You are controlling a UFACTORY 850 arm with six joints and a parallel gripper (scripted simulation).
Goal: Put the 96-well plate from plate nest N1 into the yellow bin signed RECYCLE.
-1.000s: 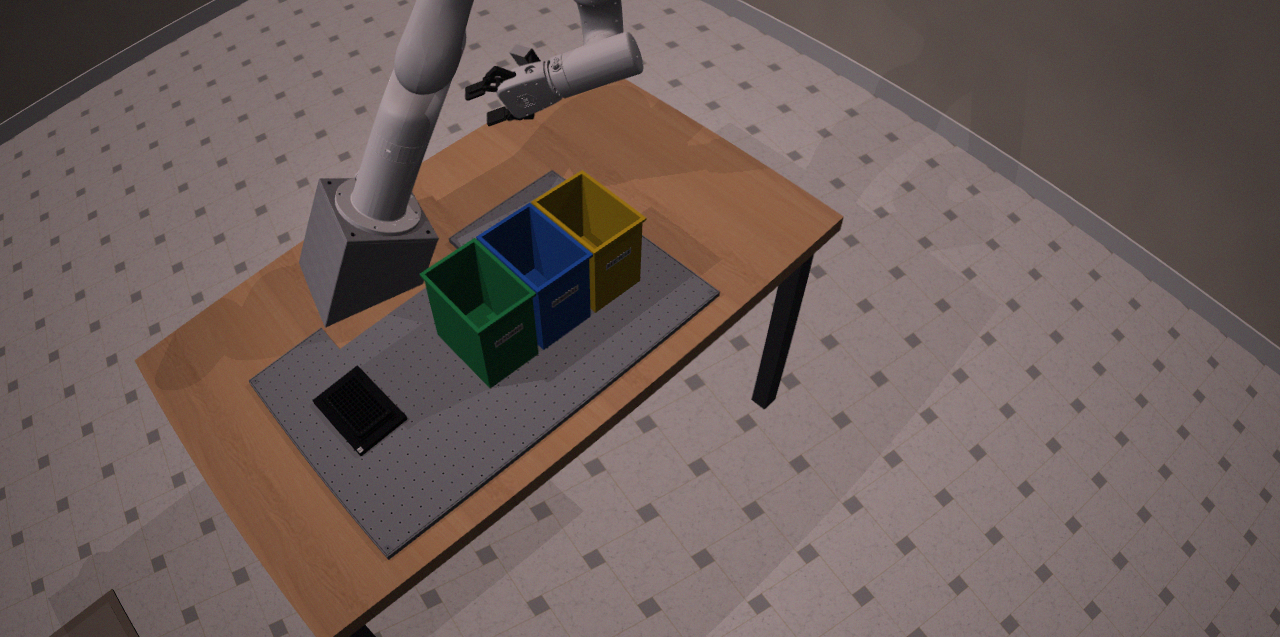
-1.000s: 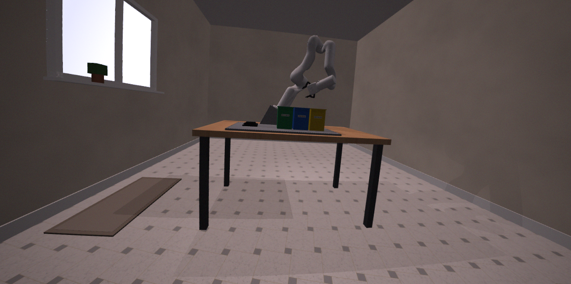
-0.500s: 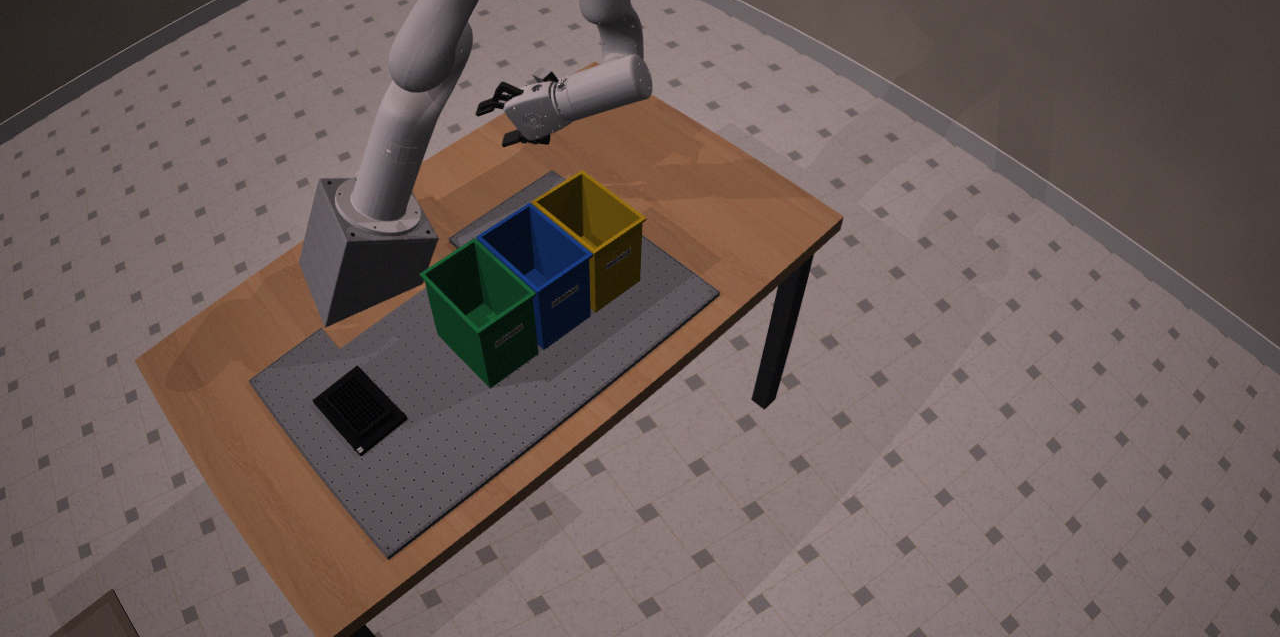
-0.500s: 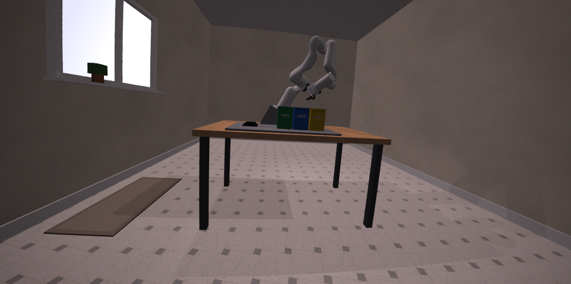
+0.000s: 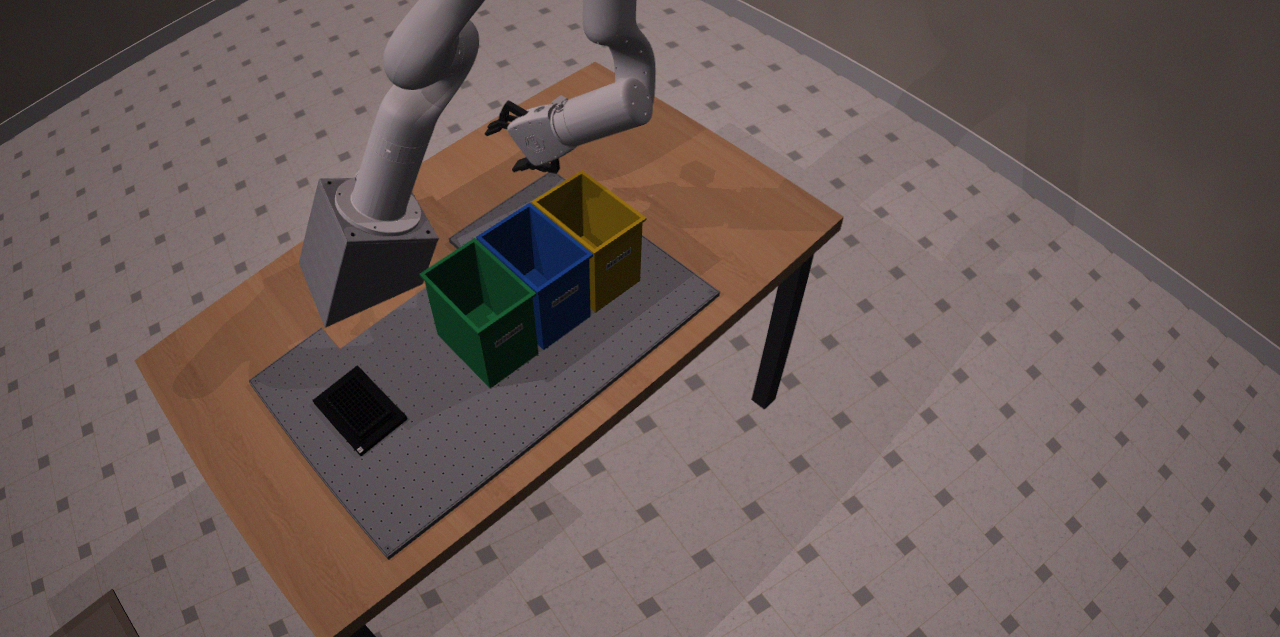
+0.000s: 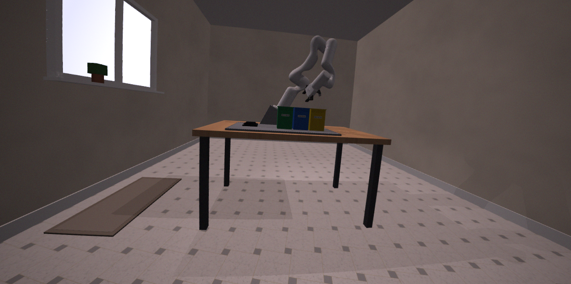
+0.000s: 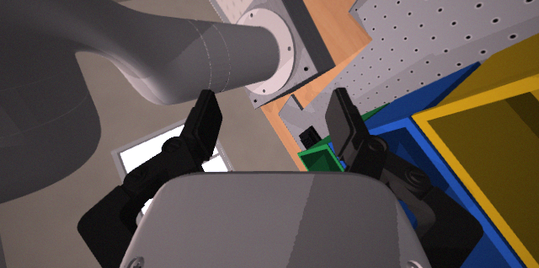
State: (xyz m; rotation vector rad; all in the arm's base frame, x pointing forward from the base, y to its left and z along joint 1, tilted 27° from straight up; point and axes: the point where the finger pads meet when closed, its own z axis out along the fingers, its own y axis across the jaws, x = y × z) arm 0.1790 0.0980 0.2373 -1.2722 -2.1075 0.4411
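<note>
Now: hand 5 cm short of the black 96-well plate, 49 cm to the left of it and 27 cm above it. Round my hand: green bin (13 cm ahead, 21 cm to the right, 20 cm below); blue bin (14 cm ahead, 8 cm to the right, 20 cm below); yellow bin (16 cm ahead, 5 cm to the left, 20 cm below).
</note>
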